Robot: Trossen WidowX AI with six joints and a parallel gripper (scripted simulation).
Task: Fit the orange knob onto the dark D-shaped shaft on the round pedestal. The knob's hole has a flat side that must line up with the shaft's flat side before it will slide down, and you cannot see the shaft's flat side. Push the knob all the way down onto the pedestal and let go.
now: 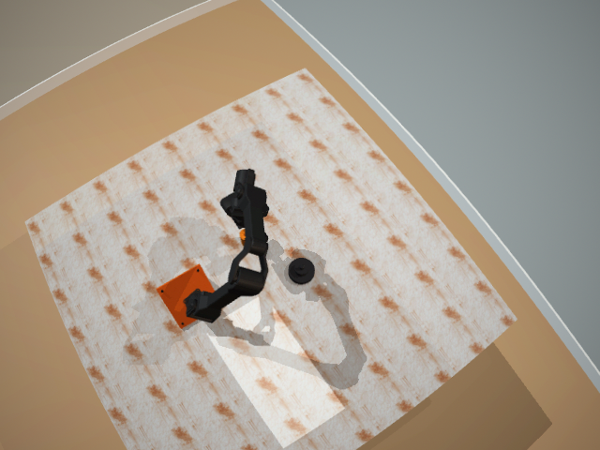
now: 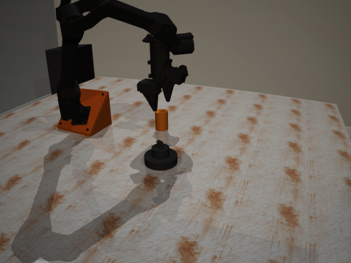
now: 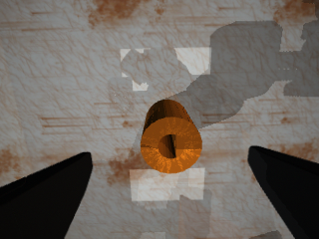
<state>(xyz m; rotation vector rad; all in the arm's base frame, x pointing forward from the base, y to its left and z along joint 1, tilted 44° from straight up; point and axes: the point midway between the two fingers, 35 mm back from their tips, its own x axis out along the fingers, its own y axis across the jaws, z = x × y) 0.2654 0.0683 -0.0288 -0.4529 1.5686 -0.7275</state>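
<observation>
The orange knob is 50 mm below my gripper tip. Also, from my gripper tip: dark round pedestal: 200 mm to the right, 60 mm ahead, 50 mm below.
</observation>
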